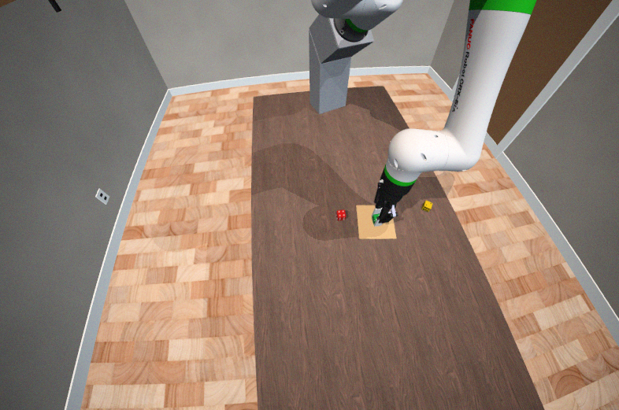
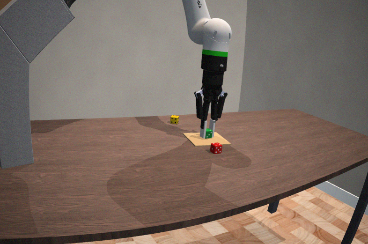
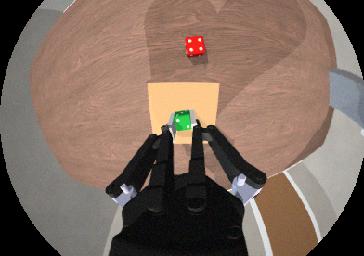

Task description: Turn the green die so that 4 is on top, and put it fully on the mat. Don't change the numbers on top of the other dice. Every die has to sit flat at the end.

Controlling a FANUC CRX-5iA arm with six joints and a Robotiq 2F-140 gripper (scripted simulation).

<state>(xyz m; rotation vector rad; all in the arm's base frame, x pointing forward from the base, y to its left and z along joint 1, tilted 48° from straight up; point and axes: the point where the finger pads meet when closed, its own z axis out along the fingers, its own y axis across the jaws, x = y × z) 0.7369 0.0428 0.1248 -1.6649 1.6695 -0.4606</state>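
Right now my hand is 2 cm above the green die. Also, from my hand: tan mat (4 cm below); yellow die (5 cm behind, 22 cm to the left, 3 cm below); red die (2 cm behind, 13 cm to the right, 3 cm below).
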